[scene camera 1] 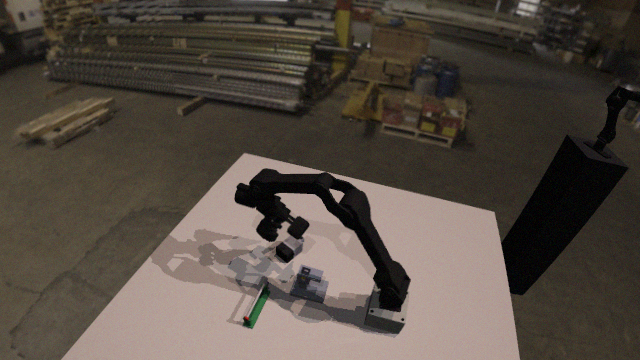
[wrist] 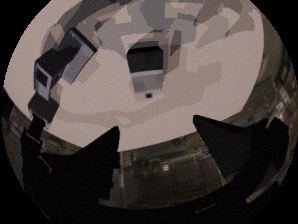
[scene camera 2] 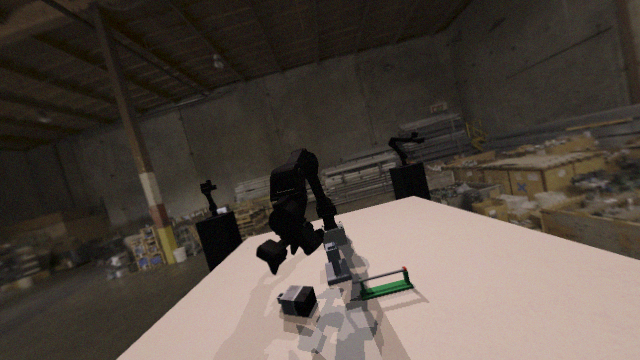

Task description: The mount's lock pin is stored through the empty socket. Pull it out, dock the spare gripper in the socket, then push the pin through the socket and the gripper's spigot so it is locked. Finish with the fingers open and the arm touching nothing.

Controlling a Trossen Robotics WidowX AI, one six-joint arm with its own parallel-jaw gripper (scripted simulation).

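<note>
From scene camera 1 you'd see my gripper (scene camera 1: 291, 225), which is open and holding nothing. Scene camera 2 shows my gripper (scene camera 2: 284, 263) too, and there's a spare gripper (scene camera 2: 297, 300) as well. Then in the wrist view I've a look at a grey mount (wrist: 74, 51), the spare gripper (wrist: 145, 64) and my own gripper (wrist: 157, 124).
</note>
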